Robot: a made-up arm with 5 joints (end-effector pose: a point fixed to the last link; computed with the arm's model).
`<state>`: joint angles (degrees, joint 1 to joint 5).
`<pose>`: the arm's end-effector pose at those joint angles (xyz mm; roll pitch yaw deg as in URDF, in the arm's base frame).
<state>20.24 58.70 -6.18 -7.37 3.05</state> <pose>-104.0 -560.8 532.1 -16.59 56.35 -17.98</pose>
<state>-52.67 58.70 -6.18 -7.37 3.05</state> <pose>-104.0 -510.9 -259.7 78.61 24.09 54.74</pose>
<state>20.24 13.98 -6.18 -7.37 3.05</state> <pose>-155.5 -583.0 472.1 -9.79 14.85 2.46</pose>
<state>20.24 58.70 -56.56 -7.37 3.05</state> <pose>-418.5 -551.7 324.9 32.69 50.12 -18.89</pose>
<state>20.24 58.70 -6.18 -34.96 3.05</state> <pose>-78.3 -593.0 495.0 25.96 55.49 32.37</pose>
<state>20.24 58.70 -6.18 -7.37 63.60</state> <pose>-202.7 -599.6 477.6 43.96 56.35 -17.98</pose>
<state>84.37 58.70 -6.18 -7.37 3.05</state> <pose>-104.0 81.1 832.6 -77.66 12.08 -57.39</pose>
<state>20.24 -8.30 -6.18 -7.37 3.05</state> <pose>-159.5 -597.3 433.1 -12.06 -5.91 10.07</pose>
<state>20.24 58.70 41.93 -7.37 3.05</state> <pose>142.4 -305.5 597.6 -71.49 60.44 -26.36</pose>
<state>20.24 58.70 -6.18 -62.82 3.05</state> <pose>-48.7 -600.7 448.1 51.07 38.72 65.86</pose>
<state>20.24 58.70 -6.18 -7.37 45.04</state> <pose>-170.5 -600.8 498.1 25.40 56.35 -17.98</pose>
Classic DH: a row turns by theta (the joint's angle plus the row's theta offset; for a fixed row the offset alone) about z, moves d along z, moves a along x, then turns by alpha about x. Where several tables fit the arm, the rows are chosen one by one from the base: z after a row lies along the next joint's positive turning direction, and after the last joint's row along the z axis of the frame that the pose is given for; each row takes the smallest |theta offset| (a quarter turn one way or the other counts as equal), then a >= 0, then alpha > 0; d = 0 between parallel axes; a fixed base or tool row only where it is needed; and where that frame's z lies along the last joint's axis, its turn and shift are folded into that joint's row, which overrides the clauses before.
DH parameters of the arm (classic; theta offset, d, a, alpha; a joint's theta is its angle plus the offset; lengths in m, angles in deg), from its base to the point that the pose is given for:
base (fixed): -90 0.17 0 90
joint 1: 90 0.052 0.051 -90
joint 2: 0 -0.22 -0.094 90
joint 3: -90 0.046 0.32 90
joint 4: 0 -0.061 0.006 90
joint 5: 0 -0.074 0.079 90
tool (fixed): 90 0.088 0 0

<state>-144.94 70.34 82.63 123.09 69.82</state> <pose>8.9 82.1 -109.7 110.33 45.35 -31.57</pose>
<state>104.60 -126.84 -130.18 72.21 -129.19</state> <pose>166.4 287.1 231.6 -126.16 50.00 51.62</pose>
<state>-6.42 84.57 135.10 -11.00 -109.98</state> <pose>-69.6 -2.4 359.3 -35.02 87.28 -150.17</pose>
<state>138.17 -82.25 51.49 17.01 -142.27</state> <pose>-144.3 215.8 392.2 80.36 37.41 97.08</pose>
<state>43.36 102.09 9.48 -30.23 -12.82</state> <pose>97.3 -368.0 653.4 -154.85 70.49 -141.68</pose>
